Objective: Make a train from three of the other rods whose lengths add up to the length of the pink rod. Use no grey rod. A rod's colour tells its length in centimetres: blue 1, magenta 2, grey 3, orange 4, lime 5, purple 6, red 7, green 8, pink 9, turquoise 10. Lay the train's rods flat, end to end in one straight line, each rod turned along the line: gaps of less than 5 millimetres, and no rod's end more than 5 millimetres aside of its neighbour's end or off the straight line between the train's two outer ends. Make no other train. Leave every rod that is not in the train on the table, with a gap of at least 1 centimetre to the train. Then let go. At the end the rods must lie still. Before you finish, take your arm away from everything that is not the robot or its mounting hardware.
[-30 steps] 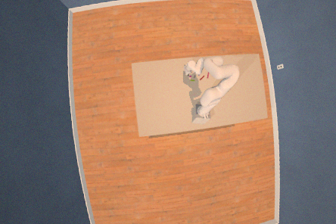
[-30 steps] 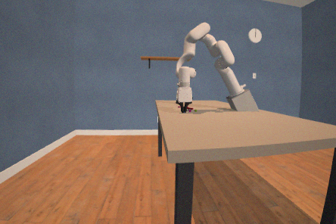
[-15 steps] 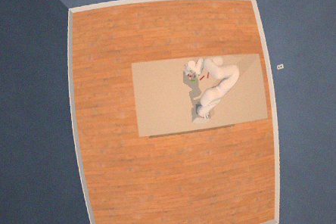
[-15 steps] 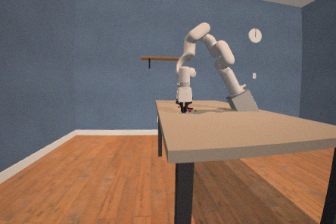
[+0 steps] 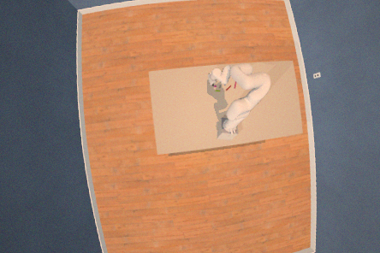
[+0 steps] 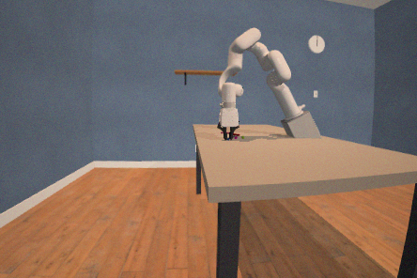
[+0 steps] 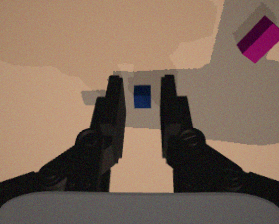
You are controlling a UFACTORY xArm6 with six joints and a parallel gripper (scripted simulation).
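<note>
The red rod lies 18 cm to the right of my hand, 9 cm behind it and 2 cm below it. Round my hand: lime rod: 11 cm behind, 6 cm to the right, 2 cm below; grey rod: 9 cm to the right, 7 cm behind, 2 cm below; magenta rod: 6 cm behind, 4 cm to the right, 2 cm below.
</note>
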